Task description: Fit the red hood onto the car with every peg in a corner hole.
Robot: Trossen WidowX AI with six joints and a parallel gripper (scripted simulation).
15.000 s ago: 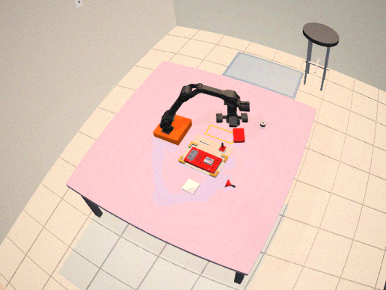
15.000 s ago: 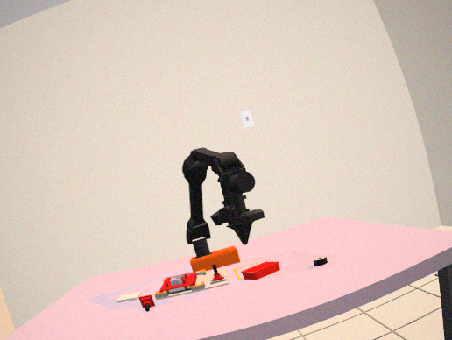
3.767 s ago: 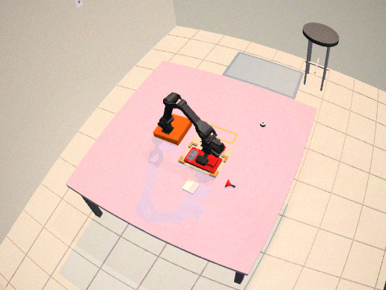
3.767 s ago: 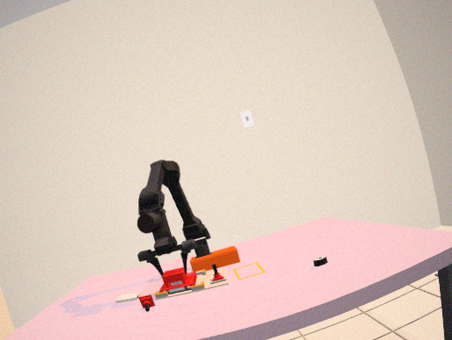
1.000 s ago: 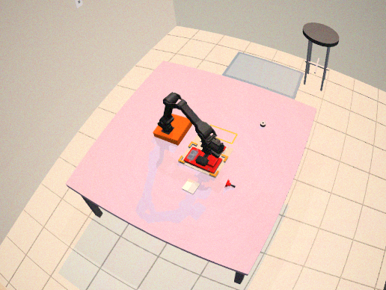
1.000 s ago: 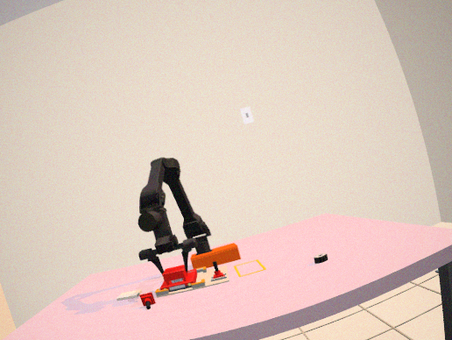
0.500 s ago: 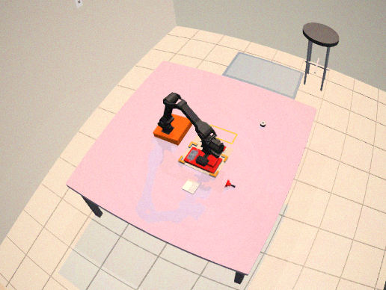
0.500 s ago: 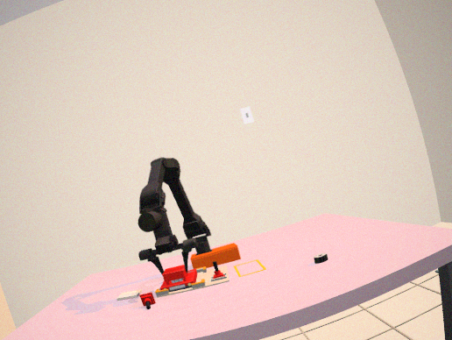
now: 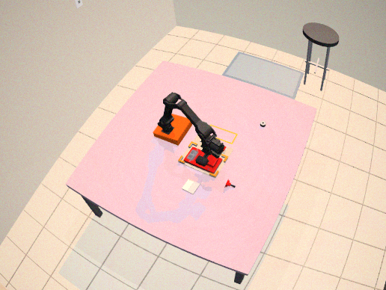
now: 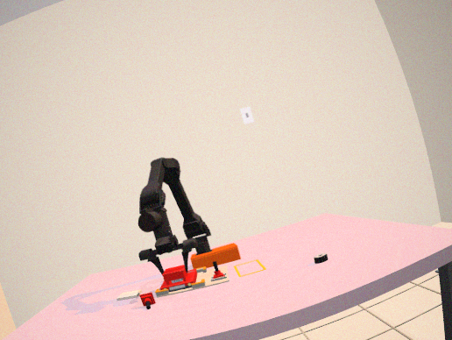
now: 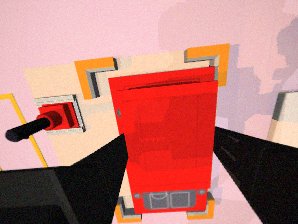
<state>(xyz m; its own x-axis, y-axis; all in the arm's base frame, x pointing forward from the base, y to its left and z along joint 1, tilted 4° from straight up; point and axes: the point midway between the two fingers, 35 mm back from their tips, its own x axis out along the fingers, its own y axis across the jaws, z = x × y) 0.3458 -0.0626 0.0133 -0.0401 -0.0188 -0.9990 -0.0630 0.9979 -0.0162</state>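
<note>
The red hood lies 10 mm above my gripper tip. Round my gripper tip: white tile: 10 mm behind, 180 mm to the right, 40 mm below; black ring: 140 mm ahead, 430 mm to the left, 40 mm below.
</note>
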